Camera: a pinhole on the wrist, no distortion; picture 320 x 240 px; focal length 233.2 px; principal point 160.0 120.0 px. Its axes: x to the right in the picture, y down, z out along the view. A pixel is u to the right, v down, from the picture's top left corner.
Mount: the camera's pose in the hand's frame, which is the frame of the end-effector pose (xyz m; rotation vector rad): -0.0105 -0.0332 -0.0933 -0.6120 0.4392 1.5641
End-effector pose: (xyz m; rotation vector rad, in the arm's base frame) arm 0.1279 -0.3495 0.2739 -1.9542 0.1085 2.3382
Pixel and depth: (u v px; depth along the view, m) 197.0 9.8 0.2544
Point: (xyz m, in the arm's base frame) 0.0069 -0.5015 0.2130
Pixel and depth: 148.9 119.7 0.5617
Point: -0.2460 -0.5987 0.4125
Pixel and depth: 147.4 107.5 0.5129
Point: -0.2140 -0.5738 0.3744
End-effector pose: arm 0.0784 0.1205 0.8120 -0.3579 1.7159 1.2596
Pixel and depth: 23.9 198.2 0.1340
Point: 0.1541 0.1421 0.8576
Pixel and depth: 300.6 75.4 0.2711
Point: -0.0969 0.2541 0.9624
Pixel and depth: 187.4 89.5 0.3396
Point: 0.0144 0.3378 0.9374
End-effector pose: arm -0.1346 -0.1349 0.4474 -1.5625 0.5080 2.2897
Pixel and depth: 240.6 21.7 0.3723
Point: -0.4164 -0.3429 0.4338
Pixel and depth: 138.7 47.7 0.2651
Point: -0.3129 -0.1741 0.4689
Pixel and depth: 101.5 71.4 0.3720
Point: -0.4154 -0.1266 0.5277
